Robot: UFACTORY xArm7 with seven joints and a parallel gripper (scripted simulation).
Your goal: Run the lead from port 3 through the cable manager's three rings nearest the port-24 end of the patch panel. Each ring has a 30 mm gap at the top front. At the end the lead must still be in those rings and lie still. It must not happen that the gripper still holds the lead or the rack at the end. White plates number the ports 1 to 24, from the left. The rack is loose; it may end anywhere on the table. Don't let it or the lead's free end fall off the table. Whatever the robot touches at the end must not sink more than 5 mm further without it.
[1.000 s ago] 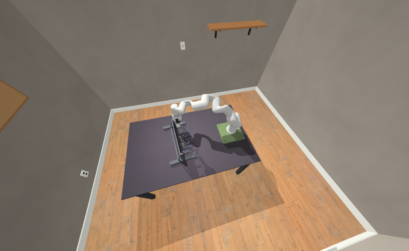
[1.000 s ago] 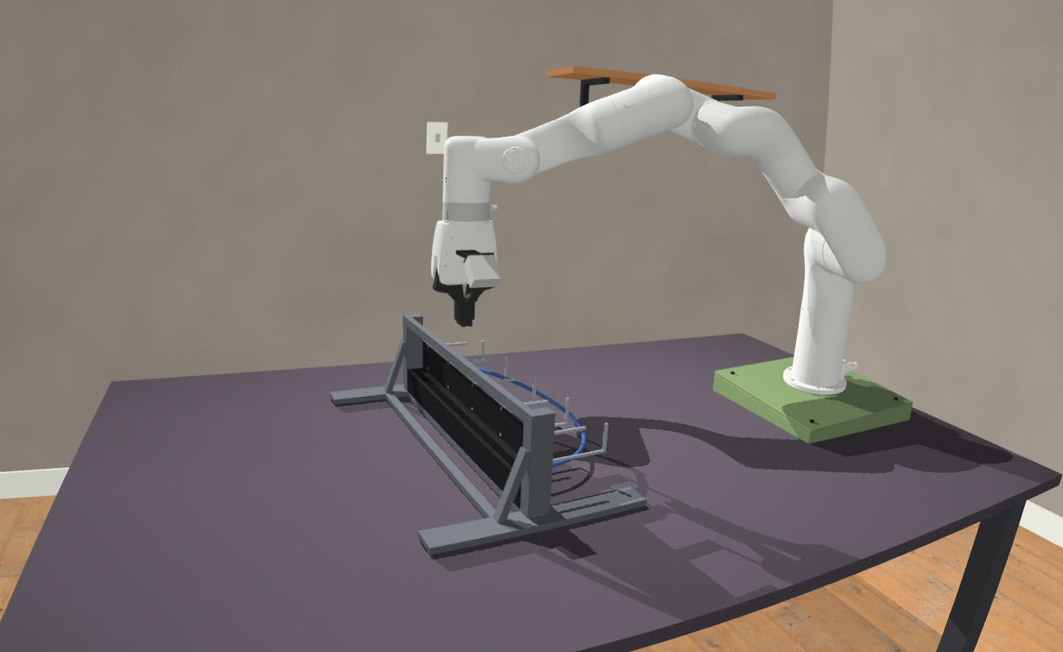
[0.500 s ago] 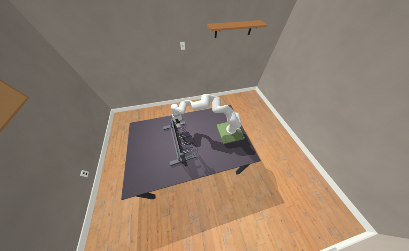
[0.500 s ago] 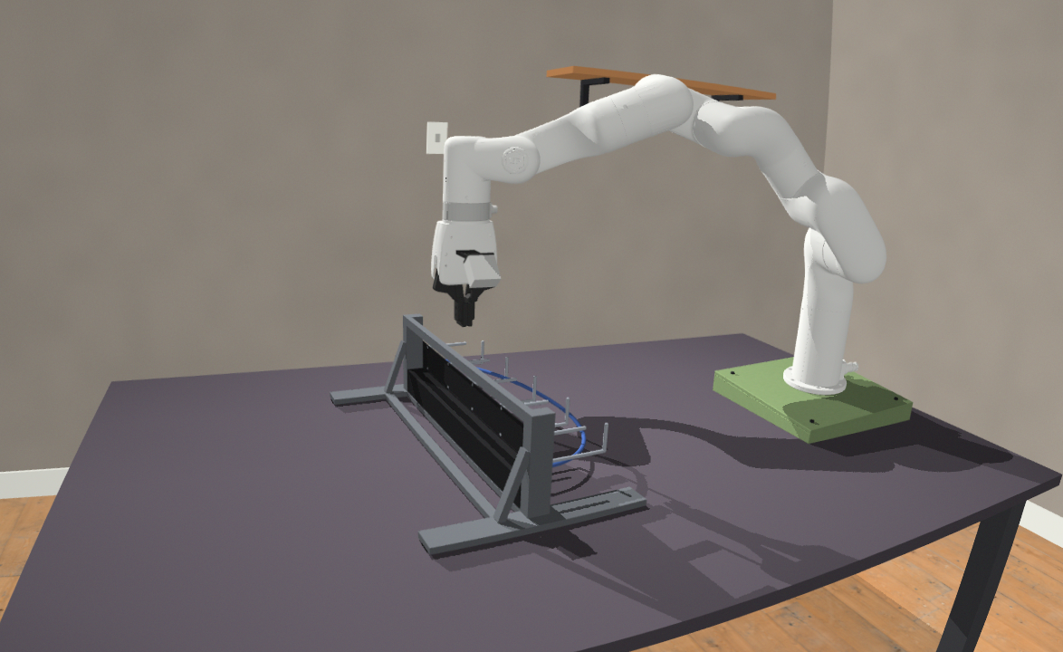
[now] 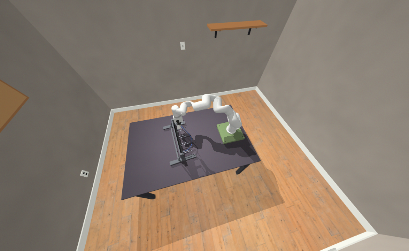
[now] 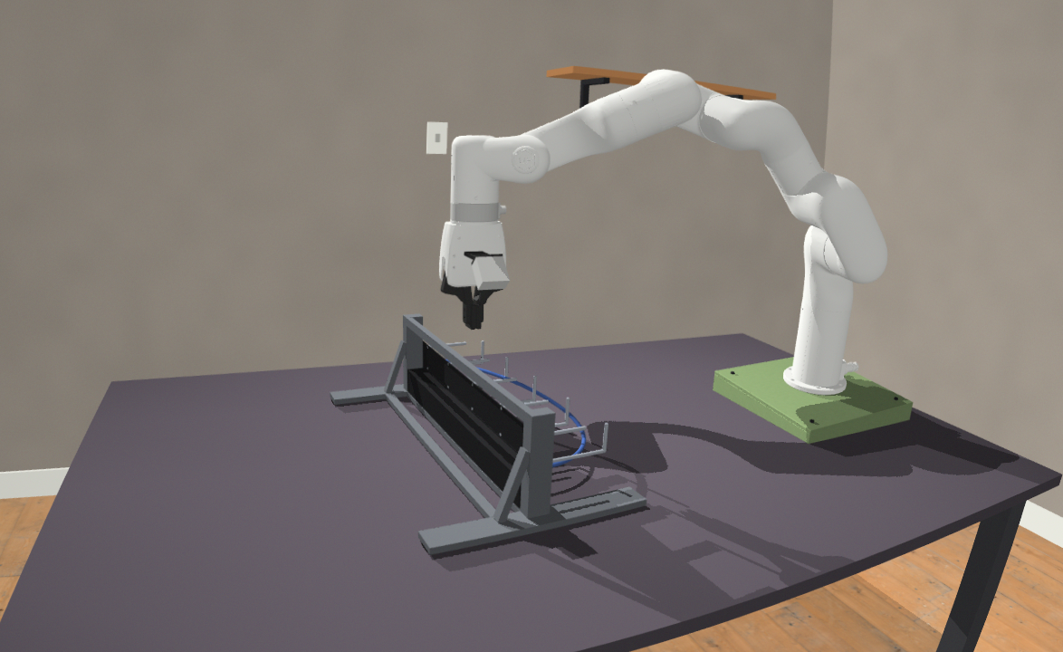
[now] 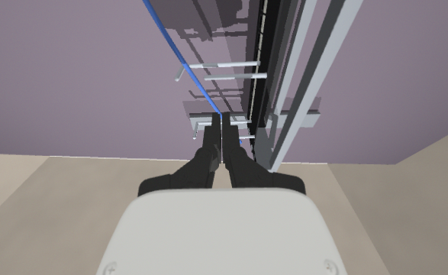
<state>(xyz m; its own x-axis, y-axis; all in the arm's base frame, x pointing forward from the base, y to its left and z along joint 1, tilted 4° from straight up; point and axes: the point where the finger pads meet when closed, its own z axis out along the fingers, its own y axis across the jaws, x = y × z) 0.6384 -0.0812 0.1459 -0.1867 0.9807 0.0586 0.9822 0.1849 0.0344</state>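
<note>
The grey rack is 140 mm to the left of my hand, 100 mm below it and 40 mm ahead of it.
</note>
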